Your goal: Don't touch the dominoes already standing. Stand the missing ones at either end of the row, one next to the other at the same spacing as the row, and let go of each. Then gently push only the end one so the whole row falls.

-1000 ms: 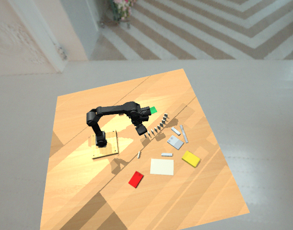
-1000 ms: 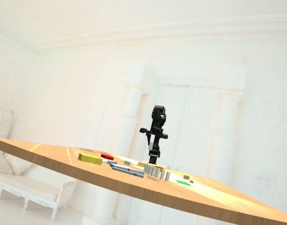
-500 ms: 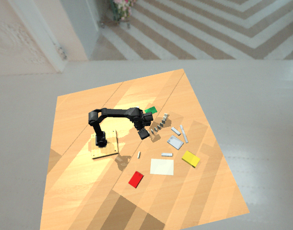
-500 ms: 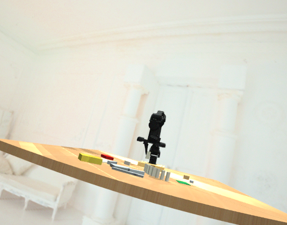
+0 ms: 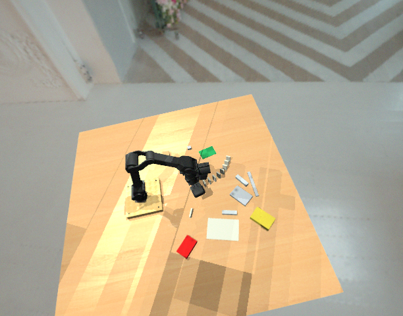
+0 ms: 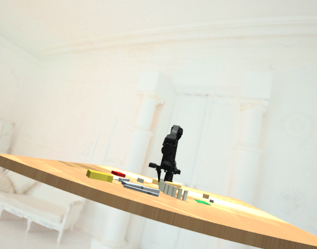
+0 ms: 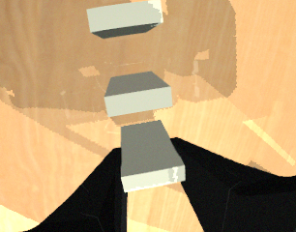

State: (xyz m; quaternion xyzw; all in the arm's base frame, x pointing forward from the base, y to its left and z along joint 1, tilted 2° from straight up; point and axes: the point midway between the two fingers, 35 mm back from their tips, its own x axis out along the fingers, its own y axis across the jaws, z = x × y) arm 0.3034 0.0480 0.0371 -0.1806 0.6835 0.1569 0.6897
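My gripper tip is 15 cm short of the white sheet, 23 cm to the left of it and 3 cm above it. Round my gripper tip: green tile: 7 cm ahead, 26 cm to the left, 3 cm below; then light grey piece: 19 cm ahead, 14 cm to the right, 2 cm below; then grey plate: 26 cm ahead, 5 cm to the right, 3 cm below.
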